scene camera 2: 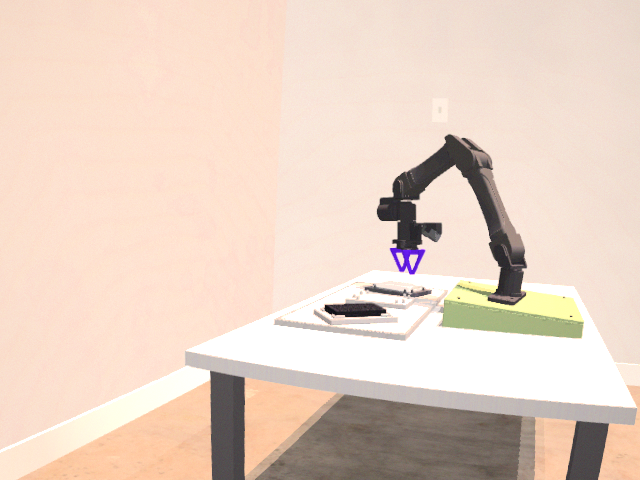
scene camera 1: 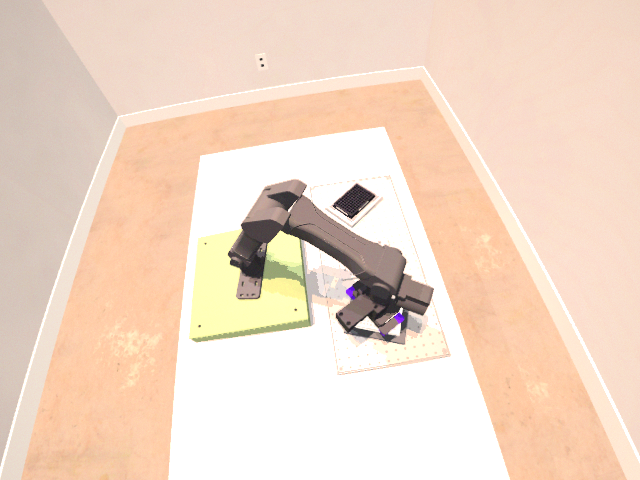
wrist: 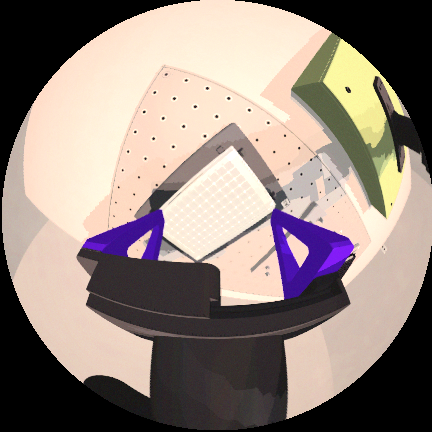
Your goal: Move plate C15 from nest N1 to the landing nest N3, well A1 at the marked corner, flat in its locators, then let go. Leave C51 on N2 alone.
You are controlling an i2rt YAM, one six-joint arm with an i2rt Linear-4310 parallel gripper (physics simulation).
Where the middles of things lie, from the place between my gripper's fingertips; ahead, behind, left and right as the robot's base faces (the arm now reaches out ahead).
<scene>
I see the gridded plate point(wrist: 225, 197) 40 mm below my hand, 20 mm ahead of it and 10 mm to the left of it.
</scene>
